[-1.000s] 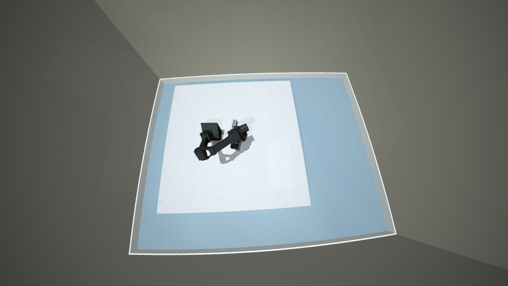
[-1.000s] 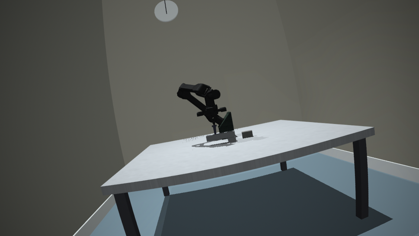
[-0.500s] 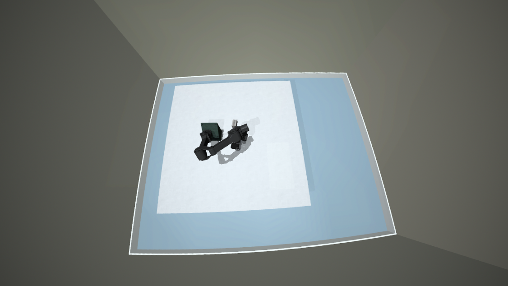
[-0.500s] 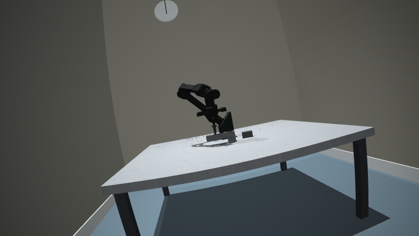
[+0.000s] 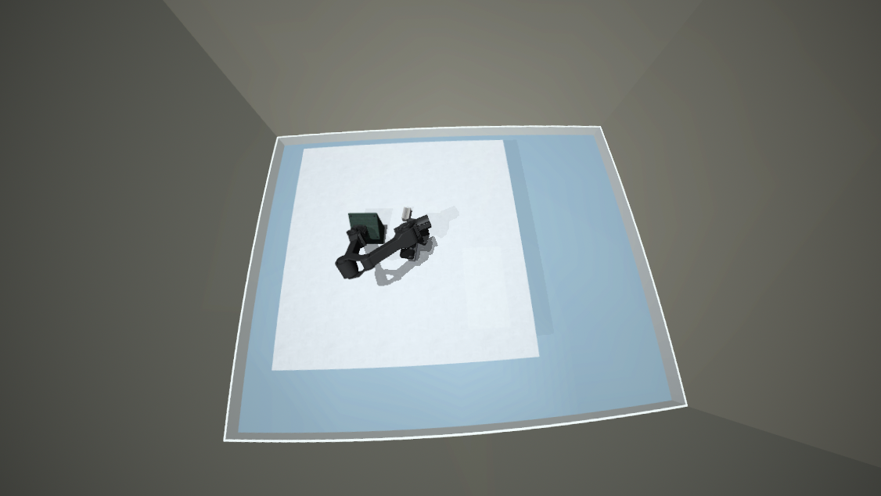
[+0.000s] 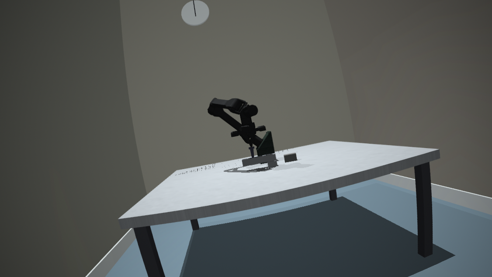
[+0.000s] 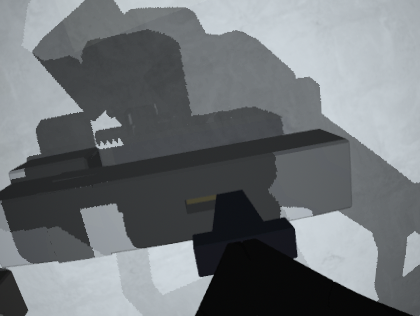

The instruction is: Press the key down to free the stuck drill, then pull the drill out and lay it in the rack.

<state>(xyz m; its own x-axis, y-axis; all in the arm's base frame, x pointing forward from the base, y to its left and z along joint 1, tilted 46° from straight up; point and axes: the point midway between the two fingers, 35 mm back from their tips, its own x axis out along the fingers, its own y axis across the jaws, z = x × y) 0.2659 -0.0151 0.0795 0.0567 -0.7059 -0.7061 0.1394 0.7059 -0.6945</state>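
Now: the drill 50 mm to the left of my gripper tip and 80 mm below it. Also, from my gripper tip: grey rack: 50 mm behind, 210 mm to the left, 110 mm below; then dark blue key: 30 mm below; then long grey fixture: 30 mm to the left, 80 mm below.
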